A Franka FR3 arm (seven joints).
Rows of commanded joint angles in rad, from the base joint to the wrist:
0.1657 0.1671 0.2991 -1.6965 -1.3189 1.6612 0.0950
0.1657 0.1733 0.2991 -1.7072 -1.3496 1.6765 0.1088
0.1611 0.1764 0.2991 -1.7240 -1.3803 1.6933 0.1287
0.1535 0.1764 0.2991 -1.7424 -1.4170 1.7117 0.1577
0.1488 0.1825 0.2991 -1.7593 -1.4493 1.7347 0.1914
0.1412 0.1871 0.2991 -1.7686 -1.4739 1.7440 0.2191
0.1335 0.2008 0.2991 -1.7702 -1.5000 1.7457 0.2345
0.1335 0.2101 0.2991 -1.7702 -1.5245 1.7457 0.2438
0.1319 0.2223 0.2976 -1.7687 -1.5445 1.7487 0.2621
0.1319 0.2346 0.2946 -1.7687 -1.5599 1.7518 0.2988
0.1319 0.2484 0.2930 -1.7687 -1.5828 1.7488 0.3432
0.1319 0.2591 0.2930 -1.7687 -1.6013 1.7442 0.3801
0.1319 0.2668 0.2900 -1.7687 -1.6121 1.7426 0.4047
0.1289 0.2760 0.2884 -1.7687 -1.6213 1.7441 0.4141
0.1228 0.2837 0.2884 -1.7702 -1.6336 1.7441 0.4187
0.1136 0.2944 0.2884 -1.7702 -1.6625 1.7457 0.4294
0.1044 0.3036 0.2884 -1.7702 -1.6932 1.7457 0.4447
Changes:
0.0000 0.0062 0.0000 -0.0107 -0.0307 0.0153 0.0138
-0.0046 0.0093 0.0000 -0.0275 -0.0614 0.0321 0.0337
-0.0122 0.0093 0.0000 -0.0459 -0.0981 0.0505 0.0627
-0.0169 0.0154 0.0000 -0.0628 -0.1304 0.0735 0.0964
-0.0245 0.0200 0.0000 -0.0721 -0.1550 0.0828 0.1241
-0.0322 0.0337 0.0000 -0.0737 -0.1811 0.0845 0.1395
-0.0322 0.0430 0.0000 -0.0737 -0.2056 0.0845 0.1488
-0.0338 0.0552 -0.0015 -0.0722 -0.2256 0.0875 0.1671
-0.0338 0.0675 -0.0045 -0.0722 -0.2410 0.0906 0.2038
-0.0338 0.0813 -0.0061 -0.0722 -0.2639 0.0876 0.2482
-0.0338 0.0920 -0.0061 -0.0722 -0.2824 0.0830 0.2851
-0.0338 0.0997 -0.0091 -0.0722 -0.2932 0.0814 0.3097
-0.0368 0.1089 -0.0107 -0.0722 -0.3024 0.0829 0.3191
-0.0429 0.1166 -0.0107 -0.0737 -0.3147 0.0829 0.3237
-0.0521 0.1273 -0.0107 -0.0737 -0.3436 0.0845 0.3344
-0.0613 0.1365 -0.0107 -0.0737 -0.3743 0.0845 0.3497

